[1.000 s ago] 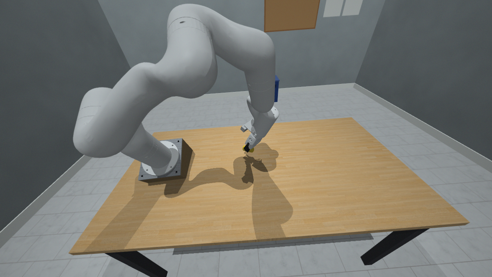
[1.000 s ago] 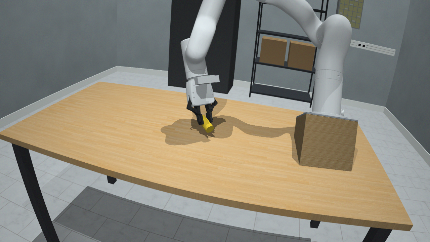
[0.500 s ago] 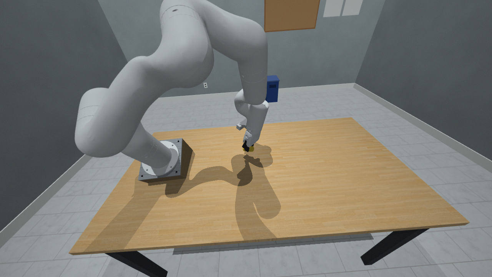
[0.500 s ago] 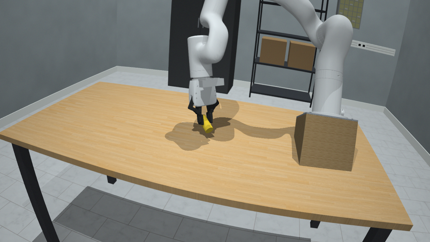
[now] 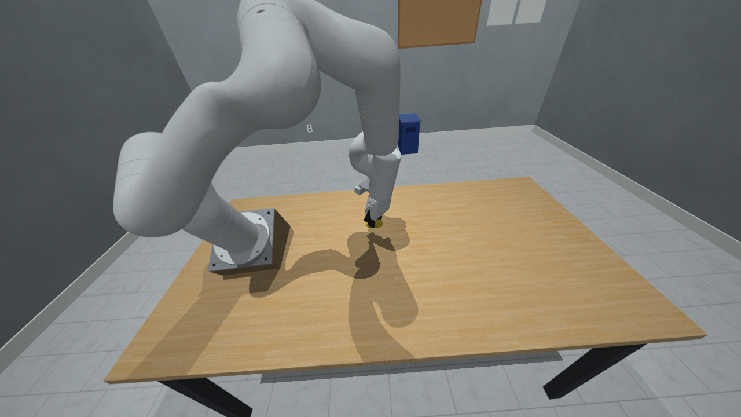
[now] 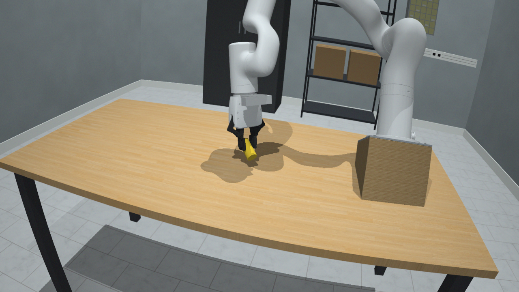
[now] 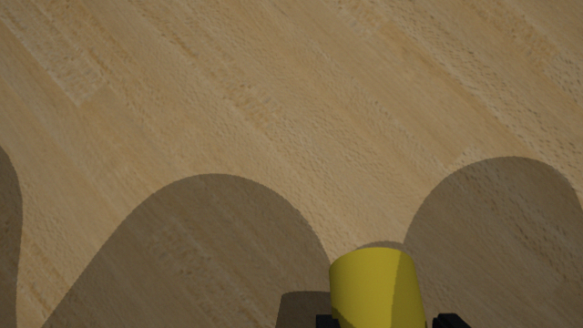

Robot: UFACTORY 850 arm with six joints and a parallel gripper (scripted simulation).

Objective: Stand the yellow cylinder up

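Right now my hand is 20 mm above the yellow tall cylinder.
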